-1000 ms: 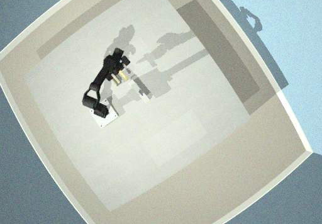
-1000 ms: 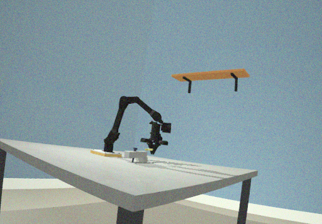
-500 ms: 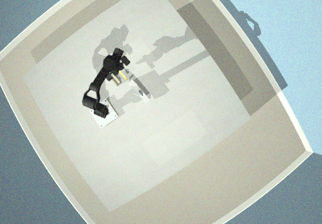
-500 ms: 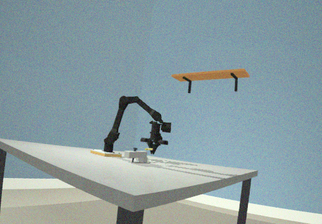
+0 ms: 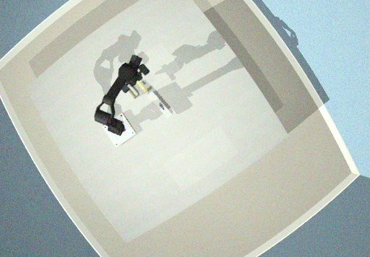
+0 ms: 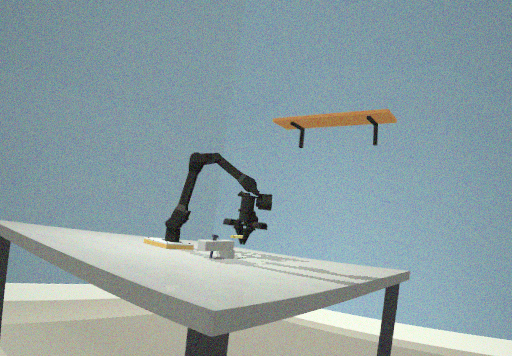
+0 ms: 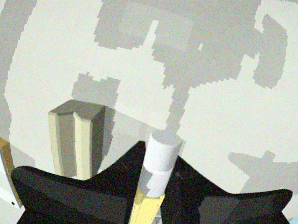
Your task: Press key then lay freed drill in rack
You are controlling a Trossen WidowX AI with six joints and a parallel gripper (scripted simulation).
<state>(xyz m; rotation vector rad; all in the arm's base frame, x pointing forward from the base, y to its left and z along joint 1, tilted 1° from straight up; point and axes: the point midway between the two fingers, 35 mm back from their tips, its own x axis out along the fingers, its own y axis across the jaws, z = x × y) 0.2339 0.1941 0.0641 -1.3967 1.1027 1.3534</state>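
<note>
The drill lies 1 cm ahead of my gripper tip, 4 cm to the right of it and 3 cm above it. From my gripper tip the other things lie so: beige forked rack 6 cm behind, 4 cm to the right, 3 cm below; then dark key 6 cm ahead, 21 cm to the right.
</note>
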